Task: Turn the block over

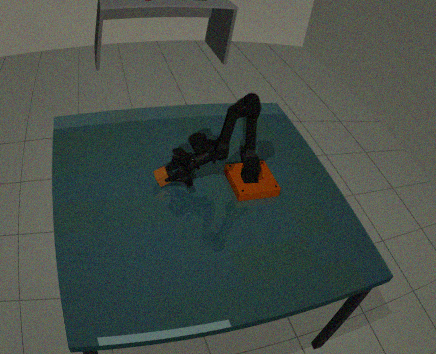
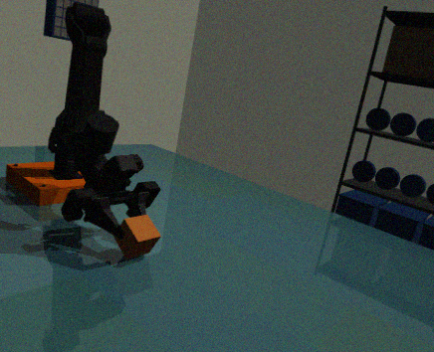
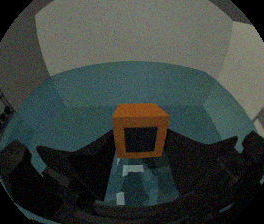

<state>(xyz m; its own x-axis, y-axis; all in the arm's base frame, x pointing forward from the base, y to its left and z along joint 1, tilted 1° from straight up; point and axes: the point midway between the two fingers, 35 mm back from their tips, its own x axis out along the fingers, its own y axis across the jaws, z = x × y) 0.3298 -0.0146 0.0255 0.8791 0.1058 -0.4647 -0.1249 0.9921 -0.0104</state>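
Now: the orange block 10 mm behind my gripper tip.
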